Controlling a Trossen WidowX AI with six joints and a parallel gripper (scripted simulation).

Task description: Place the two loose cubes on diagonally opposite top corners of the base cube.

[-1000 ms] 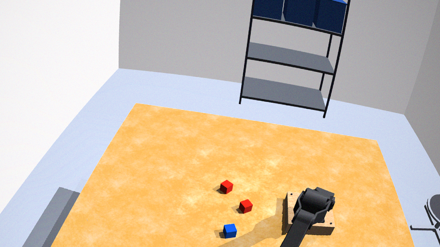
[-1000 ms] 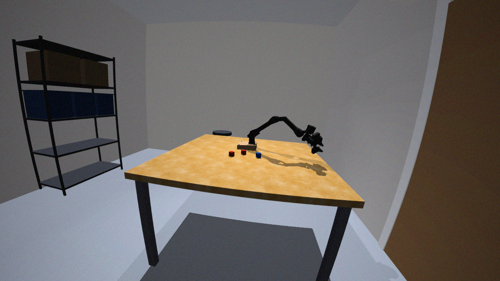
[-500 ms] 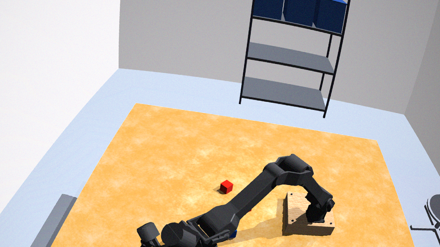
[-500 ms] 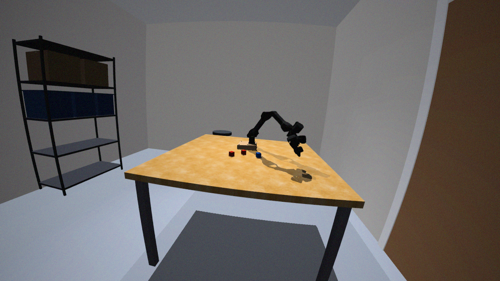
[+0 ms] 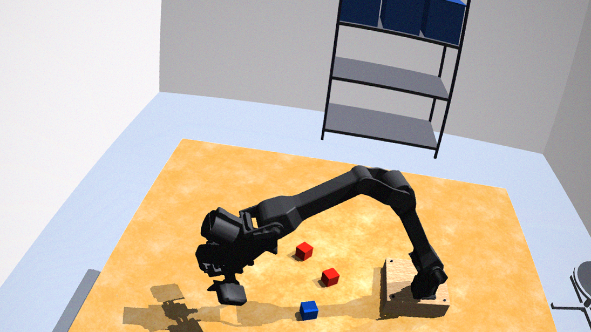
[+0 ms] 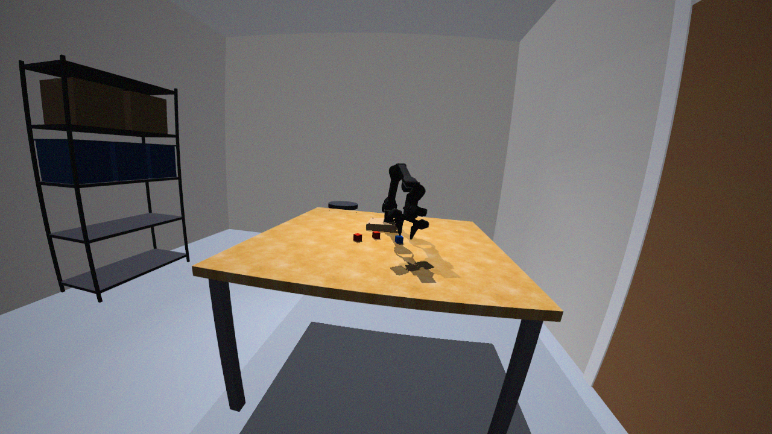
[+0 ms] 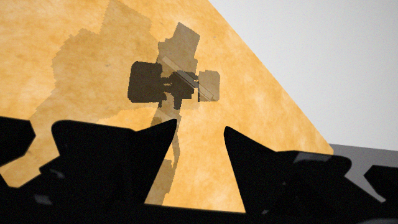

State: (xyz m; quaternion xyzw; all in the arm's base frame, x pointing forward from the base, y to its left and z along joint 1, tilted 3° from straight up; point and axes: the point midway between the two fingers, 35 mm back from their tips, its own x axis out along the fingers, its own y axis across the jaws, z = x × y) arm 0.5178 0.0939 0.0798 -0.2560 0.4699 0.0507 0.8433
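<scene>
My gripper tip is now 24 cm past the blue cube, 9 cm above it and 2 cm to the left of it.
</scene>
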